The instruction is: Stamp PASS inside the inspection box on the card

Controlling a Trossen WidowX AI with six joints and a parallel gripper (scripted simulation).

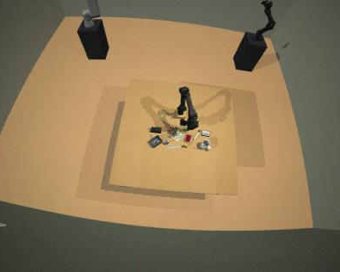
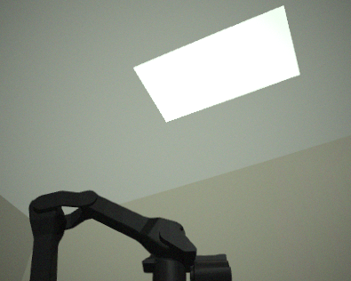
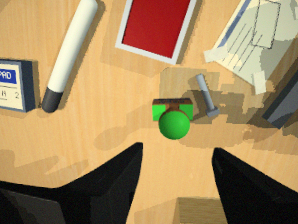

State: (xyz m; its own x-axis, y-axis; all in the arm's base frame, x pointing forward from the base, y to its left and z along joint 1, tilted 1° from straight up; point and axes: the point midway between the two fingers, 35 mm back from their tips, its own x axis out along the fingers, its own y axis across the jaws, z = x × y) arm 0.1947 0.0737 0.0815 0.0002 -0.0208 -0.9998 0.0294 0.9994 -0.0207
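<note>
Right now my gripper tip is 100 mm short of the red ink pad, 20 mm to the right of it and 90 mm above it. Also, from my gripper tip: white cylinder: 40 mm ahead, 120 mm to the left, 80 mm below; white card: 80 mm ahead, 90 mm to the right, 100 mm below; yellow block: 190 mm ahead, 20 mm to the right, 70 mm below.
</note>
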